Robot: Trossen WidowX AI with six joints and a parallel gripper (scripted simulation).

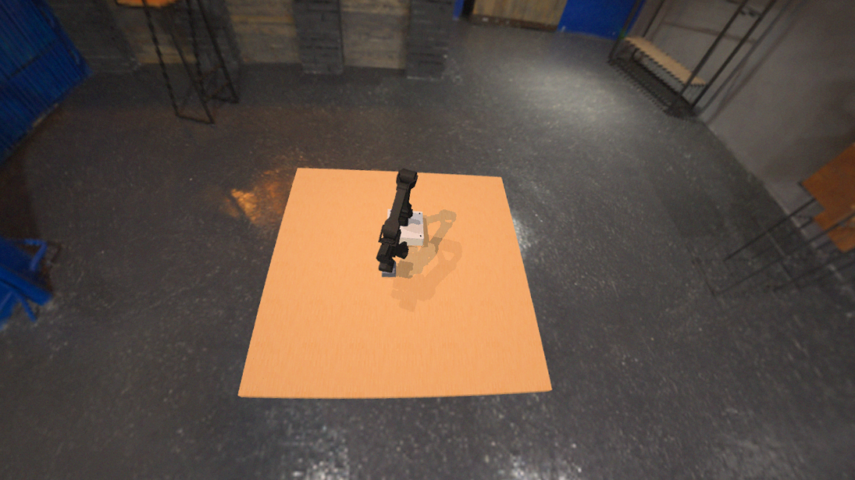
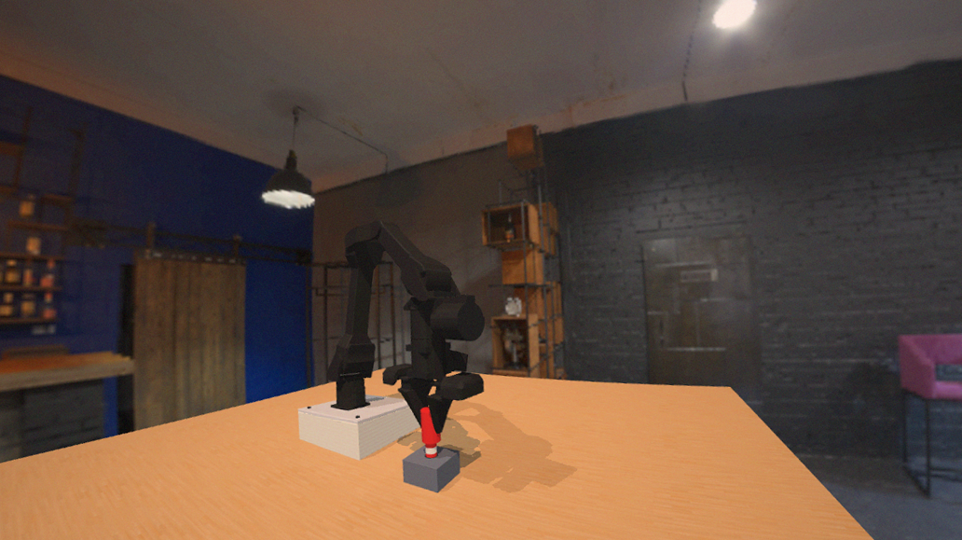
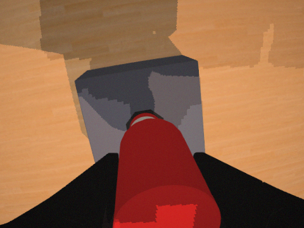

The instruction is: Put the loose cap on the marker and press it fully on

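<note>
The red cap is 10 mm above my gripper tip.
</note>
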